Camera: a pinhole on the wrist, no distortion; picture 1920 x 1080 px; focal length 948.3 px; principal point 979.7 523.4 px. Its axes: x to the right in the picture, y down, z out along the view. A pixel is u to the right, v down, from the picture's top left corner.
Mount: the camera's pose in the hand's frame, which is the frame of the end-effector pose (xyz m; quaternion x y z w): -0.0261 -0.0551 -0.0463 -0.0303 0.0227 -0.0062 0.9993
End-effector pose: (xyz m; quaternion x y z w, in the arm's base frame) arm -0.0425 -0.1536 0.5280 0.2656 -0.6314 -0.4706 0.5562
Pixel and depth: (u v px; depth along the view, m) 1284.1 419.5 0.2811
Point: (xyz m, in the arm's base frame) -0.2948 -0.1793 0.5145
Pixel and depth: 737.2 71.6 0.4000
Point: -0.4081 -0.0386 0.3045
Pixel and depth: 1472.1 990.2 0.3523
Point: -0.3313 -0.1612 0.7463
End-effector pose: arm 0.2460 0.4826 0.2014 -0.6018 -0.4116 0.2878 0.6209
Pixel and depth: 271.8 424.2 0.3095
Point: -0.1191 0.4083 0.2085
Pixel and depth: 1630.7 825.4 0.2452
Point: 0.1678 0.7128 0.1803
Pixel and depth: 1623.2 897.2 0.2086
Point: 0.1846 0.6707 0.1756
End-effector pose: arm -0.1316 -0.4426 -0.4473 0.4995 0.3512 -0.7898 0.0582
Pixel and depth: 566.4 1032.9 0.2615
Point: -0.1816 -0.6812 -0.3396
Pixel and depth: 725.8 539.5 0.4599
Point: -0.3885 -0.7182 -0.2261
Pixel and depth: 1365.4 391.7 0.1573
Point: -0.2655 -0.4468 -0.4228
